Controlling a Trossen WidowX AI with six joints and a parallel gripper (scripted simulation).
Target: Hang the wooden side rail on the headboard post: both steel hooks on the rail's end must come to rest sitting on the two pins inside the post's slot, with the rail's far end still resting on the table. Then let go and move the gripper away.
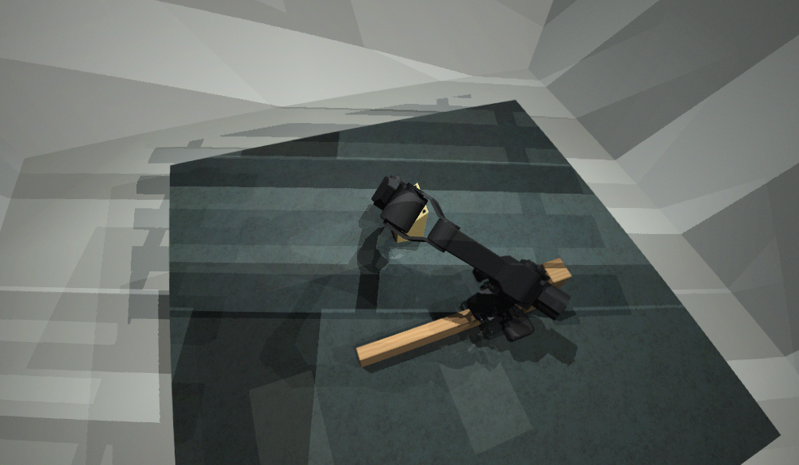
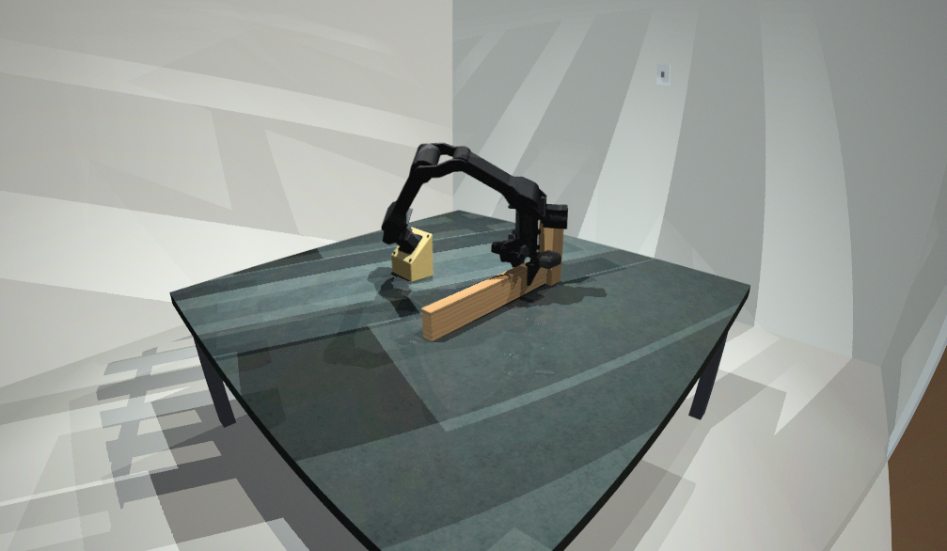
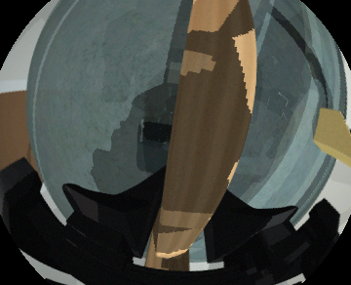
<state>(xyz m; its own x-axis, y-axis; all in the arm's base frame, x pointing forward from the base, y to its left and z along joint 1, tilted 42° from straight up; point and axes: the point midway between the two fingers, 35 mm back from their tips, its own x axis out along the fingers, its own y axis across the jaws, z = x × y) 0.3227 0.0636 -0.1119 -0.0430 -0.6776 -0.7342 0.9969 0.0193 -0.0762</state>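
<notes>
My gripper tip is now 12 cm to the right of the headboard post, 5 cm below it and 1 cm past it.
</notes>
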